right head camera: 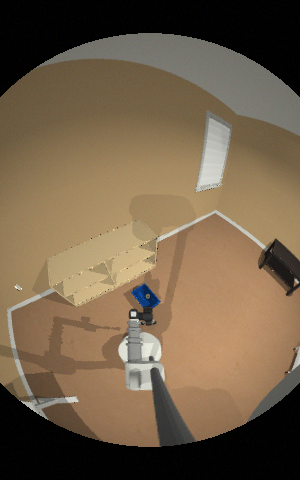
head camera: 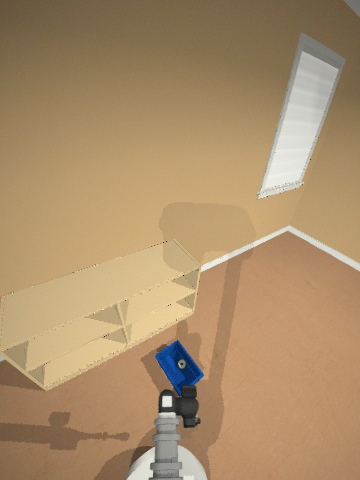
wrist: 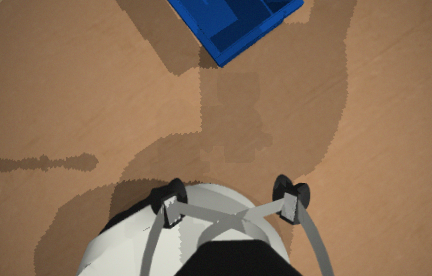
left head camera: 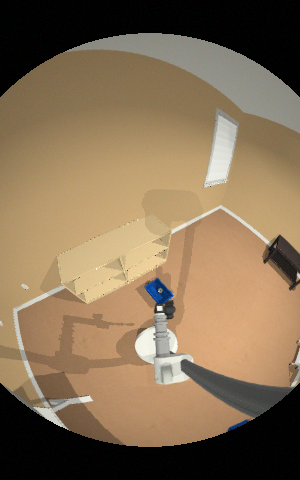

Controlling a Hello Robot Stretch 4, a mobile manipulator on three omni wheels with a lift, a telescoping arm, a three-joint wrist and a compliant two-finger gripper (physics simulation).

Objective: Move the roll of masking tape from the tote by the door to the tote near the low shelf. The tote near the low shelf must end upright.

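Places are measured from the robot's base along level axes (x back, y right, z up), in centimetres.
Where they show: gripper, fingertip midpoint: [wrist: 229,192].
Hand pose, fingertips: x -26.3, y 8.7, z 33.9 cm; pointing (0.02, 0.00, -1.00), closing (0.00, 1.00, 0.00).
After its pixels a point has its place.
A blue tote [head camera: 168,373] {x -56.0, y 0.5, z 9.3 cm} [left head camera: 153,292] {x -63.5, y 2.2, z -2.4 cm} [right head camera: 140,296] {x -65.5, y 1.7, z -2.4 cm} [wrist: 220,58] {x -44.6, y 8.2, z 9.3 cm} stands upright on the floor in front of the low shelf. The pale yellow roll of masking tape [head camera: 182,364] [left head camera: 160,290] {x -65.6, y 11.1, z -2.4 cm} [right head camera: 147,296] lies inside it; the tape does not show in the wrist view. Part of a second blue tote [left head camera: 238,426] shows at the bottom edge of the left head view; its inside is hidden. My gripper [wrist: 229,192] {x -26.3, y 8.7, z 33.9 cm} is open and empty, its fingertips apart. It hangs above the floor between the near corner of the first tote and my white base. The head views hide the fingertips.
The low shelf [head camera: 100,292] {x -83.8, y -41.3, z 58.3 cm} [left head camera: 112,245] {x -90.2, y -37.9, z 58.2 cm} [right head camera: 100,247] {x -94.0, y -36.3, z 58.3 cm} stands against the wall just behind the tote. A dark brown piece of furniture [left head camera: 284,260] {x -69.5, y 270.0, z 12.3 cm} [right head camera: 286,260] {x -62.2, y 241.8, z 42.3 cm} stands by the wall at the right. A white structure [left head camera: 75,401] [right head camera: 60,400] shows at the lower left.
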